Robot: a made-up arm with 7 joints. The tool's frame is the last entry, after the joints. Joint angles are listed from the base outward. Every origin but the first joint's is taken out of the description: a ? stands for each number. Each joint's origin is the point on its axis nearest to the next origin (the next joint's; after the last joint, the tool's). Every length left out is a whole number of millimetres.
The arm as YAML. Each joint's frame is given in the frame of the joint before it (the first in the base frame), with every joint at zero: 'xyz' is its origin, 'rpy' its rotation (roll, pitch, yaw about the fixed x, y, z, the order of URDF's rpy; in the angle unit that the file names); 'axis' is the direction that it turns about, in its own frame. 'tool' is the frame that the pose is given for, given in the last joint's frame.
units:
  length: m
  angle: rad
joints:
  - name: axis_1
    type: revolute
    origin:
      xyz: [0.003, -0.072, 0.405]
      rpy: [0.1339, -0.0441, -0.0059]
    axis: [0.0, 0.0, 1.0]
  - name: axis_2
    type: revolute
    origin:
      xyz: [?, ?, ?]
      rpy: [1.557, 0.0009, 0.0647]
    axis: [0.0, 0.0, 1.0]
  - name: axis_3
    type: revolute
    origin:
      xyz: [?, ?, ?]
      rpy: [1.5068, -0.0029, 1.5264]
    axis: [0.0, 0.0, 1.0]
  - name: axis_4
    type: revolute
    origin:
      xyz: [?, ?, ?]
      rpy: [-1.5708, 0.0, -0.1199]
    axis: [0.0, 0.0, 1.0]
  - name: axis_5
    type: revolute
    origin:
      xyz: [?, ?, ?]
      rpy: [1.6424, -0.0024, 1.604]
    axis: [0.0, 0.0, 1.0]
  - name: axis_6
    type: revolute
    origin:
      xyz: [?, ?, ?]
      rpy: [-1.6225, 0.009, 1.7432]
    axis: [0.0, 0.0, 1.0]
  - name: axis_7
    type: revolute
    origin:
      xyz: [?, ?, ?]
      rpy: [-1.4, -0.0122, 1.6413]
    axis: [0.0, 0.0, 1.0]
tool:
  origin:
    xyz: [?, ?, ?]
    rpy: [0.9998, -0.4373, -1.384]
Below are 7 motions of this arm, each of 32 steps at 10 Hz.
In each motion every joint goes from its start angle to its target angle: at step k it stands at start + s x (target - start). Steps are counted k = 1, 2, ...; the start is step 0. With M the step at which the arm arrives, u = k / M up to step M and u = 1 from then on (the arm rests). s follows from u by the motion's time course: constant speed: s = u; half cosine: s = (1 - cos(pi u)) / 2; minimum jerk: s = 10 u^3 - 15 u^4 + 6 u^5.
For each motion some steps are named. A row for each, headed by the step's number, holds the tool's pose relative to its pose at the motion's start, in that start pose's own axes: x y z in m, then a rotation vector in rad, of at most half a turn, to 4 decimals.
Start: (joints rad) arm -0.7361 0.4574 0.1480 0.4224 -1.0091 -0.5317 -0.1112
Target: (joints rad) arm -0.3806 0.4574 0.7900 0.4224 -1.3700 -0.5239 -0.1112
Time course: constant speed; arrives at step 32
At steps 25, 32:
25: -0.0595 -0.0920 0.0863 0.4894 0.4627 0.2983
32: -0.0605 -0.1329 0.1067 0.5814 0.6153 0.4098

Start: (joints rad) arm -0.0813 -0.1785 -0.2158 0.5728 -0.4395 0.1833 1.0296
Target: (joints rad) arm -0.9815 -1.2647 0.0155 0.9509 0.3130 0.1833 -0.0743
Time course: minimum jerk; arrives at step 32
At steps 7, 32:
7: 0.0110 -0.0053 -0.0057 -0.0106 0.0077 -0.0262
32: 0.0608 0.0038 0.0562 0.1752 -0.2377 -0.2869

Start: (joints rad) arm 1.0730 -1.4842 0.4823 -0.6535 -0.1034 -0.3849 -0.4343
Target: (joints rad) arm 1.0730 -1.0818 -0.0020 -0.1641 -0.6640 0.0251 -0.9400
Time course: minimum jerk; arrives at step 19
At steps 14, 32:
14: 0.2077 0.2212 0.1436 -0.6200 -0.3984 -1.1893
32: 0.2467 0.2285 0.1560 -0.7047 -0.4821 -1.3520

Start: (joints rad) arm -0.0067 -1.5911 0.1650 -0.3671 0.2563 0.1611 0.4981
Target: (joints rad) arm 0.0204 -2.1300 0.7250 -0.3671 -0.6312 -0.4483 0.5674
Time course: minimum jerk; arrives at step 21
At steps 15, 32:
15: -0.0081 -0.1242 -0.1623 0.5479 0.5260 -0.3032
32: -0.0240 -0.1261 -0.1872 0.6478 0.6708 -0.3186

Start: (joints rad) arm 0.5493 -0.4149 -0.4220 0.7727 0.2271 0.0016 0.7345
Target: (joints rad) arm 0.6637 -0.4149 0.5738 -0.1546 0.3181 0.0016 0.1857
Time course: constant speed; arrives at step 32
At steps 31, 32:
31: -0.1731 -0.1569 -0.0281 0.8631 -0.6009 0.3399
32: -0.1756 -0.1633 -0.0365 0.8902 -0.6240 0.3537

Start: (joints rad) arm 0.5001 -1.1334 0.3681 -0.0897 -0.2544 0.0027 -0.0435
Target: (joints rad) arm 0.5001 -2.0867 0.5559 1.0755 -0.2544 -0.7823 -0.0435
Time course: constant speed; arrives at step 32
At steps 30, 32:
30: -0.2258 -0.0405 -0.4498 -0.6933 0.2934 -0.3678
32: -0.2558 -0.0443 -0.4644 -0.7498 0.3271 -0.3935

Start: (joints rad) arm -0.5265 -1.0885 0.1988 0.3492 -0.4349 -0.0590 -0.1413
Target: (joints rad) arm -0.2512 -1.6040 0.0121 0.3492 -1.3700 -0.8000 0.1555
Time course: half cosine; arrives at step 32
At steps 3, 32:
3: -0.0032 -0.0007 -0.0062 -0.0203 0.0251 -0.0026
32: -0.2732 -0.0904 -0.0921 -0.9763 1.1557 -0.3048

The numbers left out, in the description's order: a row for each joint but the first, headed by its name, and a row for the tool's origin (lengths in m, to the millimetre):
axis_2: -0.161 0.24 0.0
axis_3: 0.33 -0.214 0.0
axis_4: 0.138 -0.057 0.0
axis_5: 0.394 0.11 0.0
axis_6: 0.096 0.163 0.0
axis_7: -0.195 0.354 0.0
tool: 0.015 0.059 0.0

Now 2 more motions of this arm.
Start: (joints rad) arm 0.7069 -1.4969 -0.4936 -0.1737 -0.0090 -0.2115 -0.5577
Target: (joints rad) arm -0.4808 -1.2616 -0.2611 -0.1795 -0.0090 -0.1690 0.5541
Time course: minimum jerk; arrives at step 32
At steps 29, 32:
29: -0.1225 -0.4483 0.0030 1.7333 -0.0204 0.3371
32: -0.1240 -0.4507 0.0007 1.7444 -0.0254 0.3431

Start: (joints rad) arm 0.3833 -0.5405 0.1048 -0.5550 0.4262 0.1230 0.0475
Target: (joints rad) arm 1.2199 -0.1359 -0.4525 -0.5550 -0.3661 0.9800 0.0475
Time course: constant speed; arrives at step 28
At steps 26, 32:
26: 0.3274 0.5058 -0.2278 -0.3840 -0.2763 -0.5628
32: 0.3402 0.5297 -0.2670 -0.4206 -0.3587 -0.5662

